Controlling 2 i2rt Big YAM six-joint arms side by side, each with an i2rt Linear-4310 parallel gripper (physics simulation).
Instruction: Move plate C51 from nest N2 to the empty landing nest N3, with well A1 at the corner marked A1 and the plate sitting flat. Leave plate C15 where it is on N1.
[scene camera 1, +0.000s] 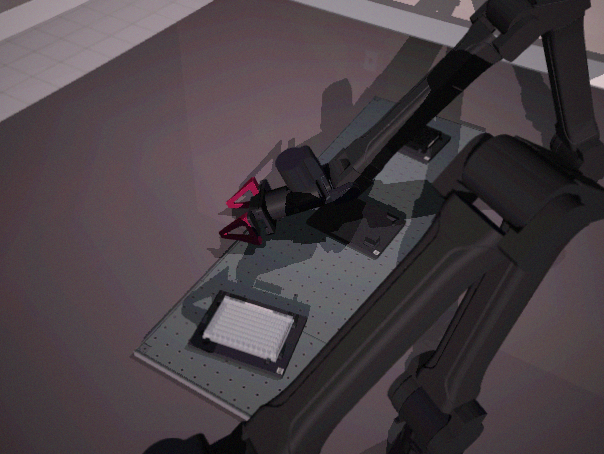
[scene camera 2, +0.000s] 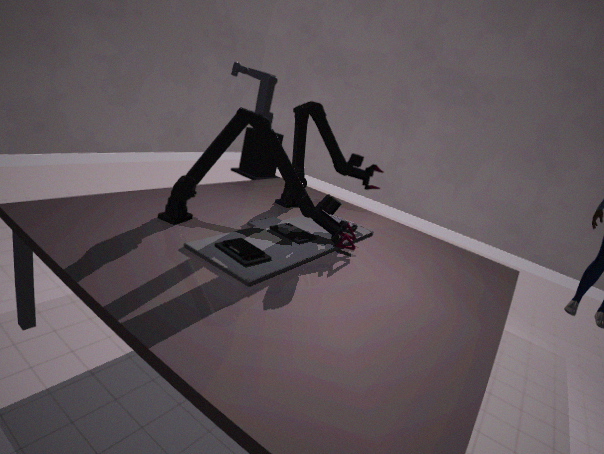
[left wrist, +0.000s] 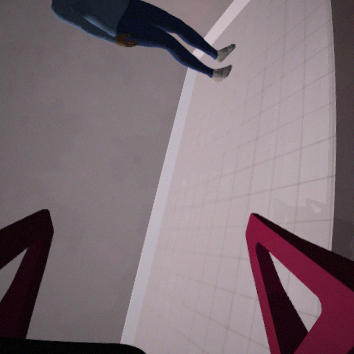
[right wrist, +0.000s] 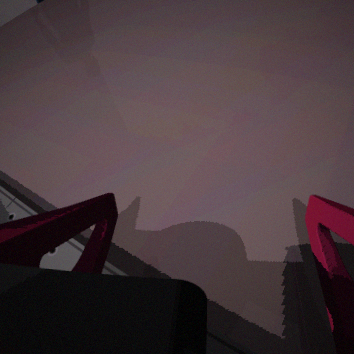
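A white plate (scene camera 1: 248, 327) sits in the dark nest nearest scene camera 1. A black plate (scene camera 1: 429, 137) (scene camera 2: 240, 248) sits in the nest at the other end, partly hidden by the right arm in scene camera 1. The middle nest (scene camera 1: 362, 232) (scene camera 2: 289, 232) holds no plate. No plate or nest labels can be read. My right gripper (scene camera 1: 224, 219) (scene camera 2: 354, 238) (right wrist: 208, 205) is open and empty, low over the board's long edge beside the middle nest. My left gripper (scene camera 2: 381, 180) (left wrist: 150, 222) is open and empty, raised high and away from the plates.
The perforated board (scene camera 1: 320, 285) (scene camera 2: 287, 257) lies on the brown table (scene camera 1: 100, 200) (scene camera 2: 390, 340). The right arm's forearm crosses above the board between the middle and far nests in scene camera 1. A person (left wrist: 170, 35) stands beyond the table.
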